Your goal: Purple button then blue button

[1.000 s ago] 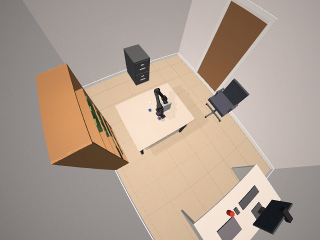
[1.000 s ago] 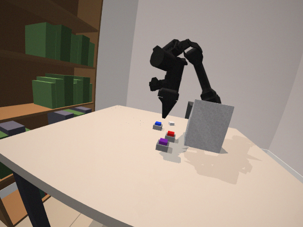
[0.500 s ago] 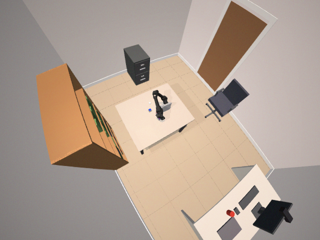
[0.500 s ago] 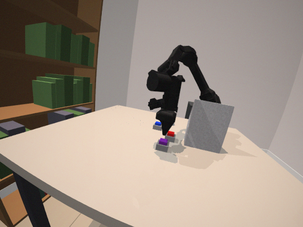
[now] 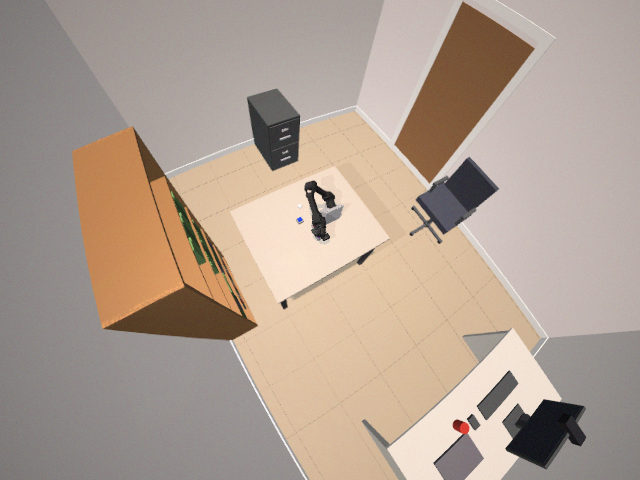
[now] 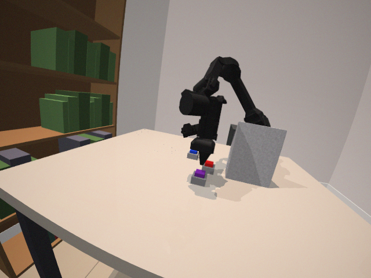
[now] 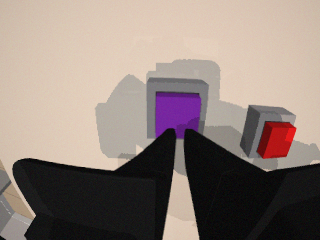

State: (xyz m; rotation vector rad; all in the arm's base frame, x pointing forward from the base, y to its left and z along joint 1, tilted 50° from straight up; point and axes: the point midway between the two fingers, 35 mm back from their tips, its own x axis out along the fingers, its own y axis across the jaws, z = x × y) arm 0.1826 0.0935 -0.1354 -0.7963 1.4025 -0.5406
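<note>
Right now the purple button is 30 mm below my gripper tip. Round my gripper tip: blue button (200 mm to the right, 90 mm ahead, 30 mm below); red button (100 mm to the right, 30 mm below, 10 mm behind); small white block (340 mm to the right, 60 mm below, 40 mm ahead).
</note>
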